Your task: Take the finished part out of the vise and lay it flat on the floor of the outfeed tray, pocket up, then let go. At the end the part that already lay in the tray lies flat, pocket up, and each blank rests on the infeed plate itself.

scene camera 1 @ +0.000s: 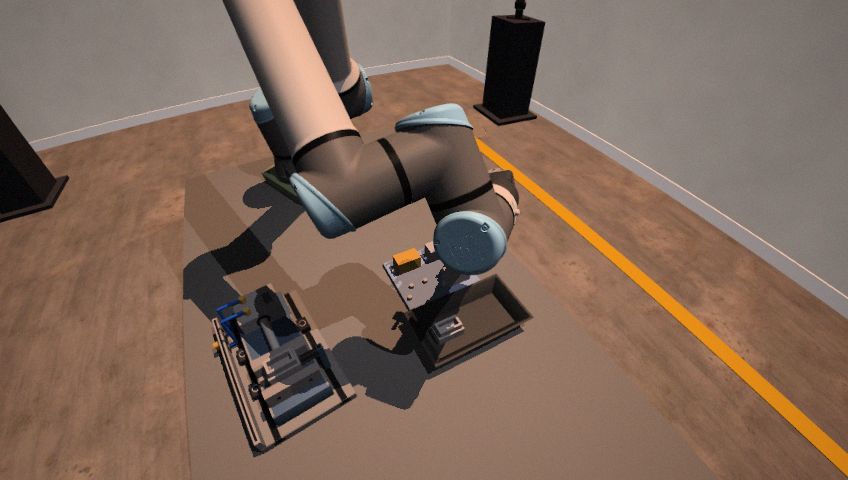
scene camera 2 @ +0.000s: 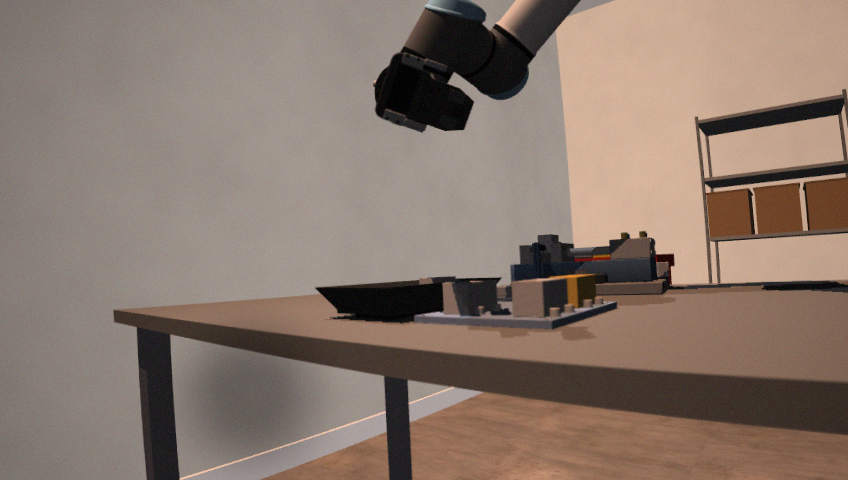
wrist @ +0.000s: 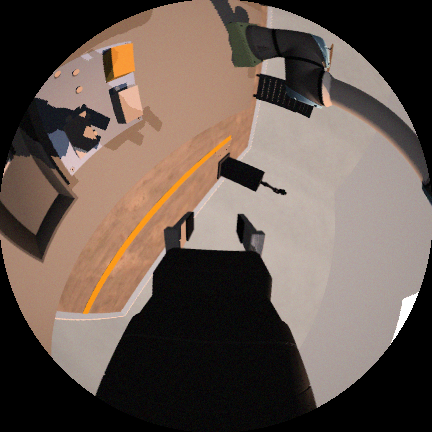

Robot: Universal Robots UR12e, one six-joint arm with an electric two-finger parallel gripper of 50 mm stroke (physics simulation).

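Where they show: gripper, fingertip midpoint: (scene camera 2: 425, 95) (wrist: 214, 221); arm's base, link origin: (wrist: 255, 41).
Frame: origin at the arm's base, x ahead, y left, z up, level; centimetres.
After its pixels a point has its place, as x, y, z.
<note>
The finished part (scene camera 1: 282, 358) @(70.4, -16.3, 4.6), grey with a pocket, sits between the jaws of the vise (scene camera 1: 300, 389) @(75.3, -15.0, 0.9) (scene camera 2: 621, 270) @(55.7, -14.0, -1.7). Another grey part (scene camera 1: 447, 325) @(72.1, 15.8, -2.4) (scene camera 2: 437, 279) @(71.2, 17.3, -1.3) is at the vise-side end of the outfeed tray (scene camera 1: 487, 343) @(79.3, 21.1, -1.6) (scene camera 2: 386, 299) @(66.5, 31.6, -3.0) (wrist: 56, 216) @(70.0, 31.7, -2.3), pocket up; whether it lies quite flat is unclear. An orange blank (scene camera 1: 406, 260) @(52.4, 14.8, -1.3) (scene camera 2: 581, 290) @(49.3, 17.1, -3.0) (wrist: 121, 61) @(51.4, 15.9, -1.3) and a pale blank (scene camera 2: 529, 297) @(50.2, 27.2, -3.0) (wrist: 130, 104) @(50.8, 24.4, -1.3) stand on the infeed plate (scene camera 1: 397, 280) @(54.5, 11.4, -4.9) (scene camera 2: 487, 321) @(53.9, 29.5, -5.2) (wrist: 92, 80) @(55.0, 16.9, -4.9). A third blank (scene camera 2: 461, 297) @(58.6, 27.6, -3.0) is partly shadowed; its seating is unclear. My gripper (scene camera 2: 410, 91) @(55.3, 35.8, 17.1) (wrist: 214, 221) @(55.3, 35.8, 17.1) is open and empty, high above the table.
Blue clamp handles (scene camera 1: 229, 321) @(51.5, -27.7, -3.6) rise at one side of the vise. Several small pegs stand on the infeed plate. The infeed plate adjoins the tray. The arm's wrist (scene camera 1: 470, 242) @(80.8, 12.4, 30.9) hangs over the plate and tray in scene view 1. A dark pedestal (scene camera 1: 512, 68) (wrist: 242, 172) stands beyond the table.
</note>
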